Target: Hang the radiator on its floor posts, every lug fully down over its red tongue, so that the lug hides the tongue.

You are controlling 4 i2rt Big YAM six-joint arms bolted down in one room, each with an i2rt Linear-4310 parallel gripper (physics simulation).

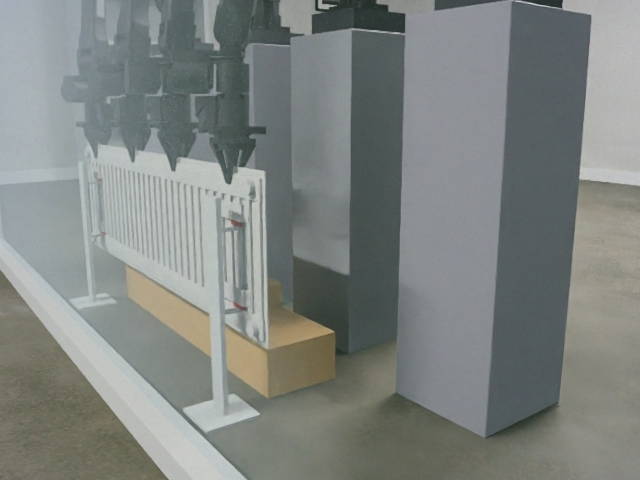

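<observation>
The white ribbed radiator (155, 175) hangs upright behind the near floor post (217, 320) and the far floor post (88, 232). At its near end, thin red slivers of the upper tongue (236, 223) and lower tongue (239, 305) show below the upper lug (236, 213) and lower lug (239, 296). At the far end, small red bits of the upper tongue (99, 179) and lower tongue (103, 233) show; the lugs there are too small to judge. Four grippers, the leftmost (95, 153), second (132, 158), third (173, 167) and rightmost (229, 180), are shut on the radiator's top edge.
A long tan block (300, 361) lies on the floor beneath and behind the radiator, with a raised part at the back. Tall grey pedestals (449, 206) (321, 155) (271, 155) stand behind and to the right. A white rail (103, 374) runs along the floor in front of the posts.
</observation>
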